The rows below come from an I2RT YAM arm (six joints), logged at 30 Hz.
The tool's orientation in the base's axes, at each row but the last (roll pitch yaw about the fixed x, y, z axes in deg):
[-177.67 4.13 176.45]
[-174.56 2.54 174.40]
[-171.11 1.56 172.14]
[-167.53 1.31 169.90]
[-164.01 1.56 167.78]
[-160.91 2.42 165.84]
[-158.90 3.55 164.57]
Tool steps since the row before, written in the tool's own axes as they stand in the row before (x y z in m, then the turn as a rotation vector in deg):
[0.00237 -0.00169 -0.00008 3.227 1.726 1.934]
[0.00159 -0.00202 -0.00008 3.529 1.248 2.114]
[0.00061 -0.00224 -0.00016 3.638 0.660 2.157]
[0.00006 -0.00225 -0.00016 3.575 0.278 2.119]
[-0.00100 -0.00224 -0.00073 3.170 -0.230 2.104]
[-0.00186 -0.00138 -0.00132 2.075 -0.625 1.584]
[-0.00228 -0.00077 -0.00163 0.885 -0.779 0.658]
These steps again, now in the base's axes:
[-0.00247 -0.00154 -0.00002 -2.967 1.833 -2.230]
[-0.00179 -0.00184 0.00020 -3.309 1.371 -2.377]
[-0.00092 -0.00208 0.00049 -3.499 0.805 -2.331]
[-0.00045 -0.00212 0.00064 -3.503 0.435 -2.210]
[0.00053 -0.00211 0.00135 -3.214 -0.123 -2.045]
[0.00152 -0.00128 0.00178 -2.228 -0.581 -1.379]
[0.00205 -0.00070 0.00194 -1.088 -0.699 -0.388]

